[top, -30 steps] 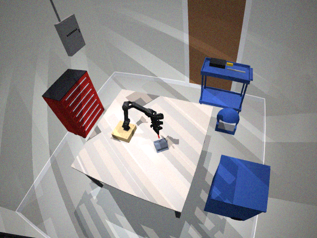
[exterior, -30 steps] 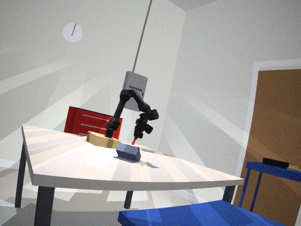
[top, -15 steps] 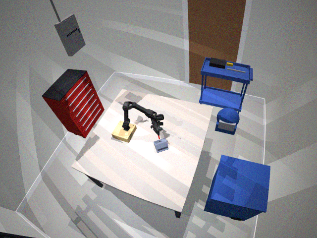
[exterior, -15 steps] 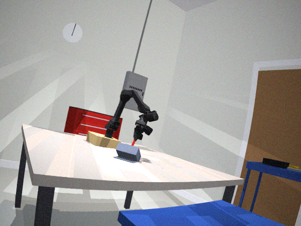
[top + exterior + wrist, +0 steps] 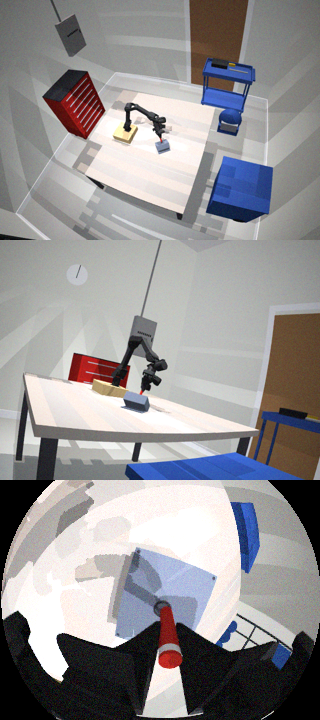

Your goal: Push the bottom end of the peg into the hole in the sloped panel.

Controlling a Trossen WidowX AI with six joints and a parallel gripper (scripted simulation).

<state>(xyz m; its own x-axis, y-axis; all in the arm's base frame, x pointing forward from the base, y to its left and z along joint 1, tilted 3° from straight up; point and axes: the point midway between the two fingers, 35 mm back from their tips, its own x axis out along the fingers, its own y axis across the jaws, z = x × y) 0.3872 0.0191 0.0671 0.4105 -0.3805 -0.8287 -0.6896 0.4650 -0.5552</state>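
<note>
My gripper tip is now 10 mm to the right of the red peg, 10 mm below it and 10 mm past it. From my gripper tip the other things lie so: grey-blue sloped panel (70 mm below, 30 mm to the right, 30 mm ahead).
</note>
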